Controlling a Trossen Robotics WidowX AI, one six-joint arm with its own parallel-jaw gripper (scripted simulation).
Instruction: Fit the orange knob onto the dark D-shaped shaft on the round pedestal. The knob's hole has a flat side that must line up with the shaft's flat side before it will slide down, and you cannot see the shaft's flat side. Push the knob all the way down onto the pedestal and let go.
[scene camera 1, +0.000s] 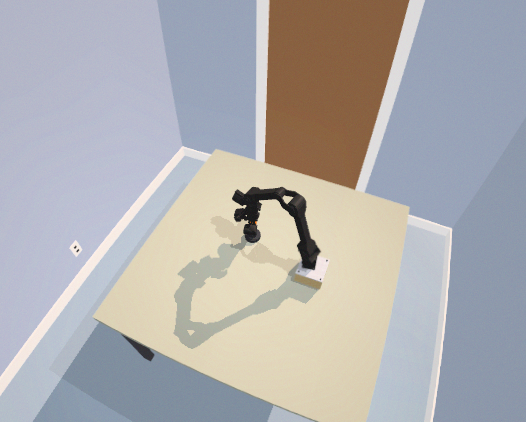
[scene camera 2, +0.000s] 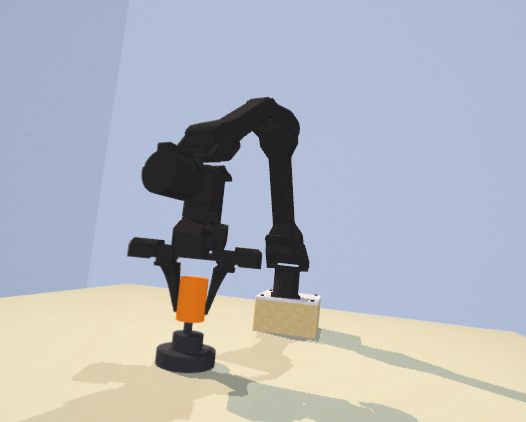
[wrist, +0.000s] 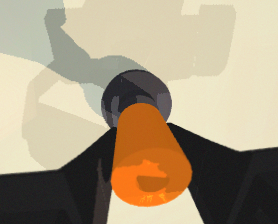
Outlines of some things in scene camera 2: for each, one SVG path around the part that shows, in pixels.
My gripper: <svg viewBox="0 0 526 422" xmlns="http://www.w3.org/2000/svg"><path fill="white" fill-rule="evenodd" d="M184 203L182 219L173 227L171 245L165 244L165 240L134 237L128 244L127 256L147 259L156 257L153 265L159 266L164 273L174 313L177 310L181 262L177 262L178 257L216 261L217 266L213 268L205 304L204 315L208 315L216 293L226 274L234 273L235 265L241 268L261 269L262 253L259 249L235 247L235 251L224 250L227 243L229 225L221 224L222 208L206 204Z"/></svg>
An orange knob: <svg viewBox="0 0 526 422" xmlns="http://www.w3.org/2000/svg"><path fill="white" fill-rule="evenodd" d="M181 276L176 320L184 323L202 323L205 317L209 279Z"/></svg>
